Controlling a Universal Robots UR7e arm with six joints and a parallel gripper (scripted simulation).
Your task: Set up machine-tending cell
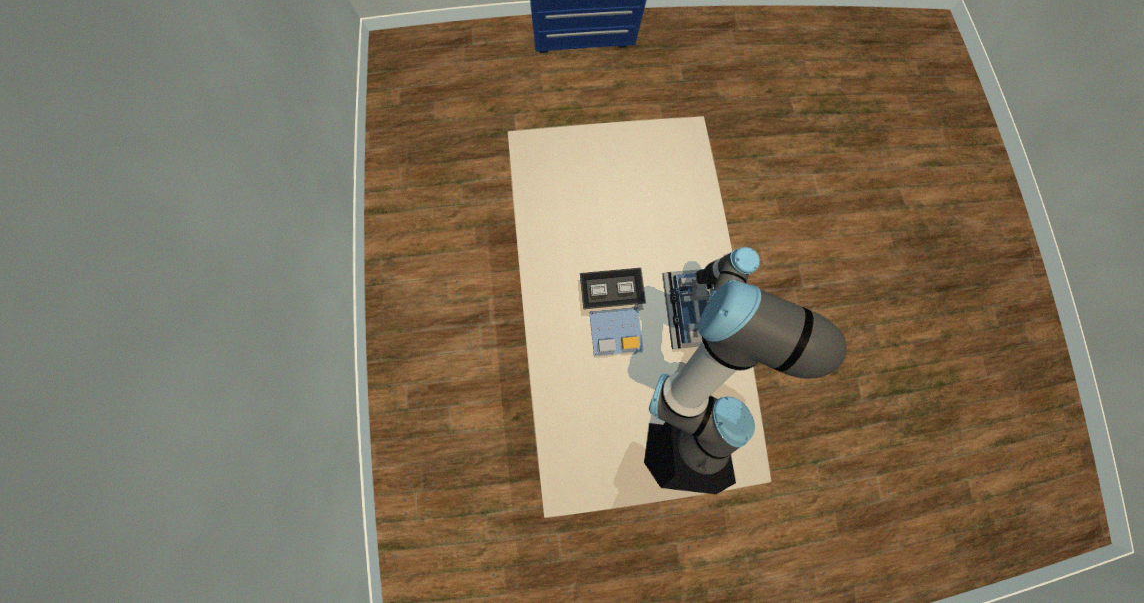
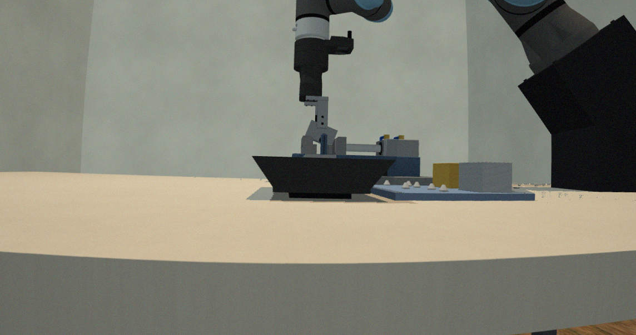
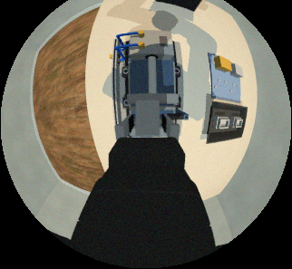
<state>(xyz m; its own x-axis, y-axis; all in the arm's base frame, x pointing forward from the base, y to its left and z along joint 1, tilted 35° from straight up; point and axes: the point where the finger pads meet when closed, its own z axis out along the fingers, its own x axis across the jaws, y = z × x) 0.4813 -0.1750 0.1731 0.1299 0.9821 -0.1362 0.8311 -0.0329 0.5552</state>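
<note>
Now: the vise 7 cm behind my hand, 2 cm to the left of it and 9 cm below it. The rest, counted from my hand: hose end block 16 cm behind, 4 cm to the left, 6 cm below; then brass blank 13 cm behind, 29 cm to the left, 11 cm below.
</note>
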